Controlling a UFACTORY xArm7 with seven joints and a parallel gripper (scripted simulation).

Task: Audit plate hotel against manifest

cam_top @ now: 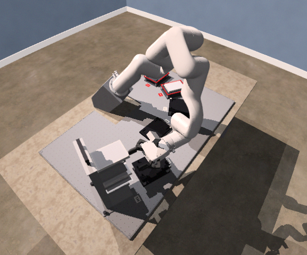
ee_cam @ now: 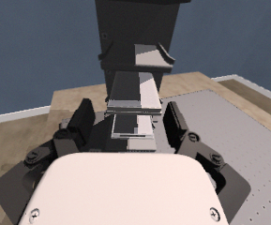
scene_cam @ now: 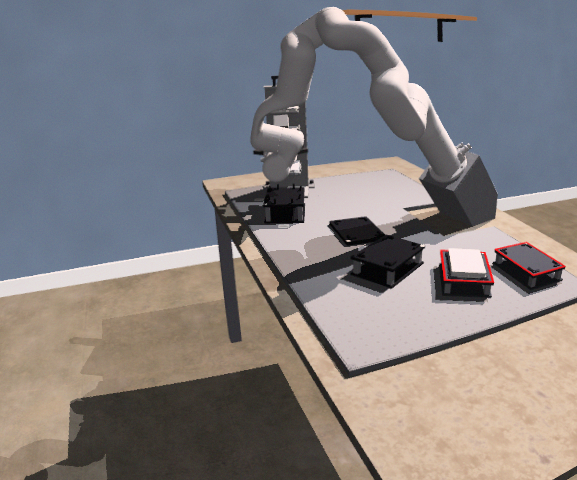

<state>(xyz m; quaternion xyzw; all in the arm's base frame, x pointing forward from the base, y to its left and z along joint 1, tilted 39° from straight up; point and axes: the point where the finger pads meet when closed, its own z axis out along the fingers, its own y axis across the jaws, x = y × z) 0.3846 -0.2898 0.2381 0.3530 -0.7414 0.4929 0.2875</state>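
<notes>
The pale plate is 10 cm to the right of my hand, 10 cm below it and 2 cm behind it. Round my hand: plate hotel H1: 18 cm to the right, 2 cm behind, 1 cm below; H1 deck label: 20 cm below, 9 cm ahead, 6 cm to the right; RG deck label: 20 cm below, 19 cm to the left, 1 cm ahead.
</notes>
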